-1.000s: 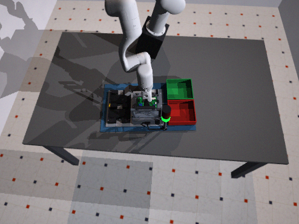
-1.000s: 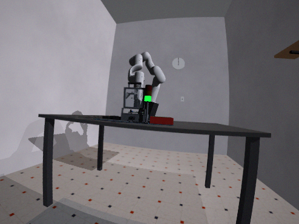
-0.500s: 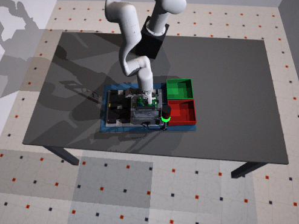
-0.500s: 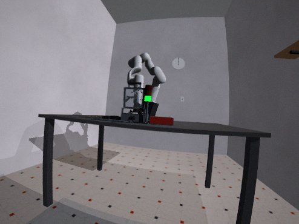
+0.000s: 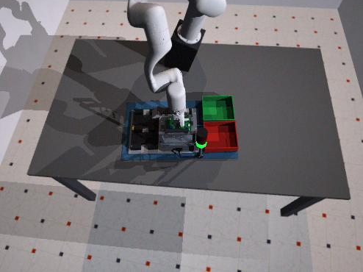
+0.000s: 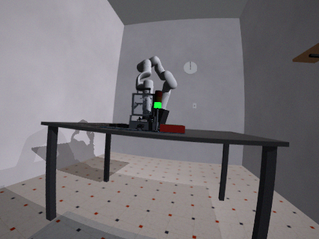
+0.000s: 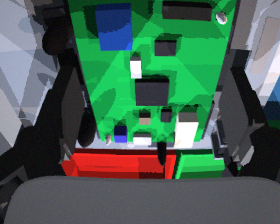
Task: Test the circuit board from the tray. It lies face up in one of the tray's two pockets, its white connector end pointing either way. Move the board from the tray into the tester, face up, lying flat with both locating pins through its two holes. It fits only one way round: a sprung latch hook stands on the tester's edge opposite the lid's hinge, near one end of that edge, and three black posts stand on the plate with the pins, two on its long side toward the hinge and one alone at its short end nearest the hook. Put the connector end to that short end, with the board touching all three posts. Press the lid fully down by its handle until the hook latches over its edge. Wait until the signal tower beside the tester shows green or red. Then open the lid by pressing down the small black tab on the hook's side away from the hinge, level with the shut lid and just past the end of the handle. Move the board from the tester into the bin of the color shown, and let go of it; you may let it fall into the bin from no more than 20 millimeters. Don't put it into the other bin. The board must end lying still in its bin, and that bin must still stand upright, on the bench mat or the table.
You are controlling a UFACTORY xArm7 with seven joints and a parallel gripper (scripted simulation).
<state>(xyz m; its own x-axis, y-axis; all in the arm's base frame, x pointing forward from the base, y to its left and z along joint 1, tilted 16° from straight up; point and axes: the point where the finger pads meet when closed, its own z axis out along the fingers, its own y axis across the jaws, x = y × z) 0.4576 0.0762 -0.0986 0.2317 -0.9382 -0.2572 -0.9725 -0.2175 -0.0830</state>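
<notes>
Now: the green circuit board 10 mm below my hand. Also, from my hand: tester lid 110 mm ahead, 100 mm above, 30 mm to the left; then green bin 170 mm to the left, 150 mm behind, 70 mm below; then red bin 200 mm to the left, 70 mm below.
</notes>
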